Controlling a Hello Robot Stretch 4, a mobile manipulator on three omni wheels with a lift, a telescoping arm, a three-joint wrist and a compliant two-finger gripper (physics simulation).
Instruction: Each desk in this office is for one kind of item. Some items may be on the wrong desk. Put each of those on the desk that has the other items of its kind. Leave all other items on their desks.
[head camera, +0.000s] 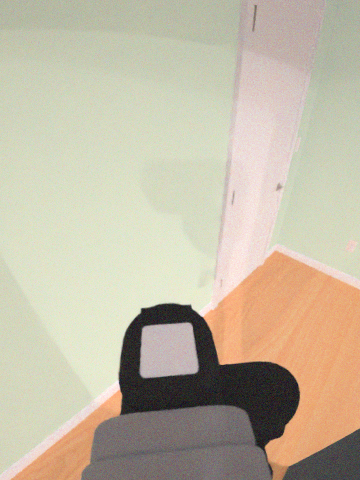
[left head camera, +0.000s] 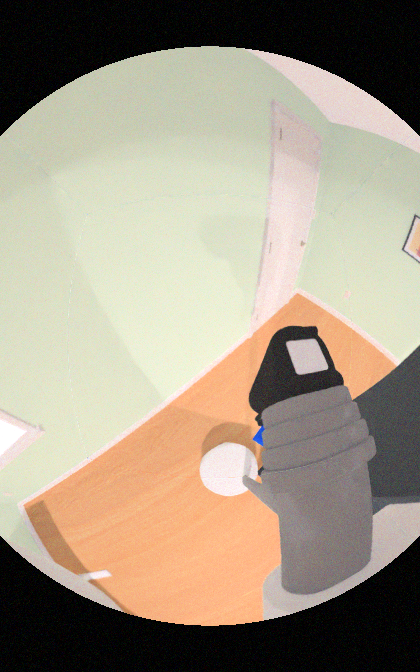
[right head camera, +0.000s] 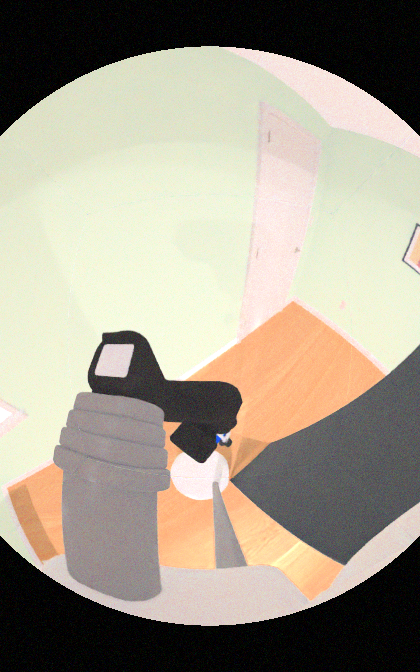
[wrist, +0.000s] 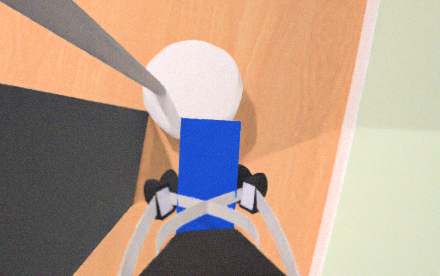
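Seen in the pictures: gripper, fingertip midpoint: (wrist: 206, 182); robot's base, link origin: (wrist: 194, 94).
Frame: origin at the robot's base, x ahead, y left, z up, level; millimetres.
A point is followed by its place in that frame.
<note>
My gripper (wrist: 206, 182) {y -87, x 173, z 985 mm} is shut on a plain blue block (wrist: 210, 150) {y -61, x 146, z 1039 mm} (left head camera: 259, 437) (right head camera: 219, 439). In the wrist view the block lies between the two fingertips, its long side pointing away from the palm, above the floor. In the left head view a small blue corner of it shows beside the grey arm, which hides most of the gripper. In the right head view a little blue and white shows under the black wrist. The desks' tops and the items on them do not show in the present views.
A large dark grey panel (head camera: 330, 460) {y -513, x 163, z 540 mm} (left head camera: 395, 430) (right head camera: 325, 475) (wrist: 65, 150) {y -298, x -9, z 706 mm} stands close on the right in the head views. A white round disc (left head camera: 225, 470) (right head camera: 192, 480) (wrist: 200, 75) {y 59, x -22, z 187 mm} is low by the arm. A pale door (head camera: 265, 150) {y -694, x 1519, z 1230 mm} (left head camera: 292, 200) (right head camera: 282, 210) is in the green wall ahead.
</note>
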